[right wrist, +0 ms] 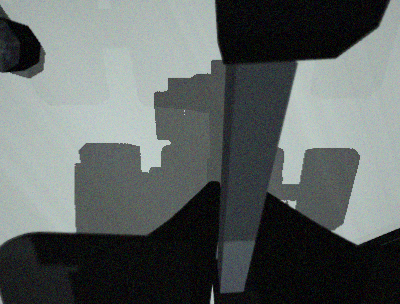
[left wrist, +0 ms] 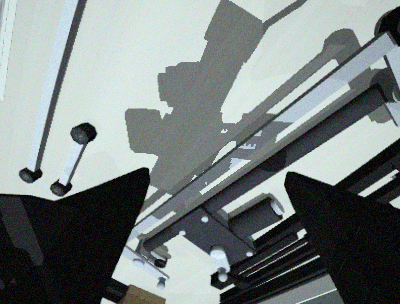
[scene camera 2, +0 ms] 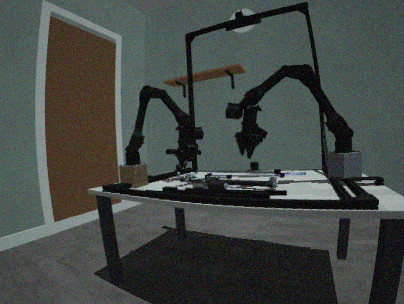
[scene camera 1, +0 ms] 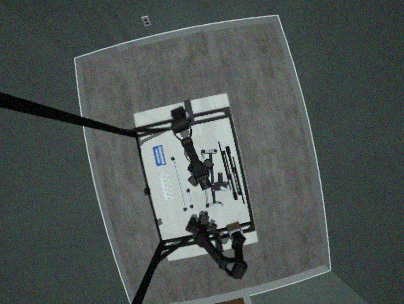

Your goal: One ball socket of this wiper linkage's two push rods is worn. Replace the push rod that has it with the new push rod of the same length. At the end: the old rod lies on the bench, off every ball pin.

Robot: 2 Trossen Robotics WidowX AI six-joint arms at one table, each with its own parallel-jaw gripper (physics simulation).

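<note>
My right gripper (scene camera 1: 204,219) (scene camera 2: 182,162) (right wrist: 230,192) is shut on a short push rod (right wrist: 252,150) with a black socket at its upper end in the right wrist view. It hangs above the bench near the linkage's lower end in scene camera 1. My left gripper (scene camera 1: 205,185) (scene camera 2: 246,152) (left wrist: 217,176) is open and empty above the linkage. The linkage's long push rod (left wrist: 310,102) runs beside the dark tube (left wrist: 325,125). The motor crank's ball pin (left wrist: 222,275) and an end crank's ball pin (left wrist: 161,283) are bare. A loose long rod (scene camera 1: 178,182) (left wrist: 56,75) and a loose short rod (scene camera 1: 190,198) (left wrist: 71,165) lie on the bench.
A blue tray (scene camera 1: 159,155) and a pale item (scene camera 1: 166,186) lie left of the loose rods in scene camera 1. Long black wiper parts (scene camera 1: 232,172) lie right of the linkage. A brown block (scene camera 1: 233,226) (scene camera 2: 133,175) stands under the right arm. Dark frame bars edge the table.
</note>
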